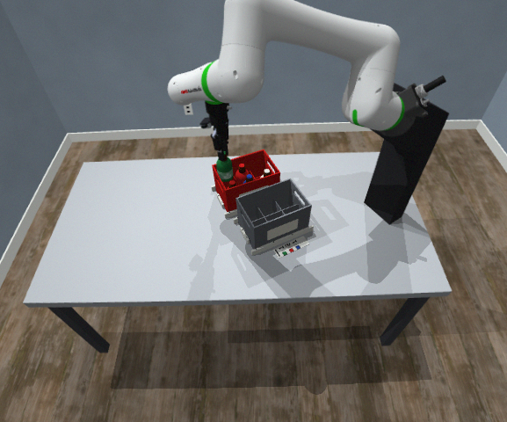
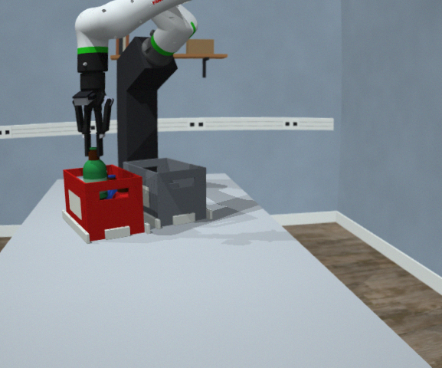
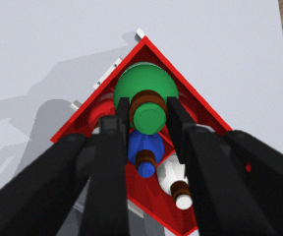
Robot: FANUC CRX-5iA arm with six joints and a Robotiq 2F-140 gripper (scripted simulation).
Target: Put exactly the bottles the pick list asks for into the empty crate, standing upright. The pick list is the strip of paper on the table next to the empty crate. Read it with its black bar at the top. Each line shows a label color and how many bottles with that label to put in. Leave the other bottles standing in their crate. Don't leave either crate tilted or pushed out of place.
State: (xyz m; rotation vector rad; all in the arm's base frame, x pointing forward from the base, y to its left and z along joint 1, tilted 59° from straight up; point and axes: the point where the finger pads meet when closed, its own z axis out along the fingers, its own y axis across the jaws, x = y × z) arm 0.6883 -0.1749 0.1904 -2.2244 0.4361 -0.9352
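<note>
The green-label bottle lies 8 cm below my hand. Round my hand: red crate (19 cm below, 9 cm behind, 3 cm to the right); then red bottle (19 cm below, 6 cm to the right, 6 cm behind); then blue-label bottle (19 cm below, 12 cm behind, 1 cm to the left).
</note>
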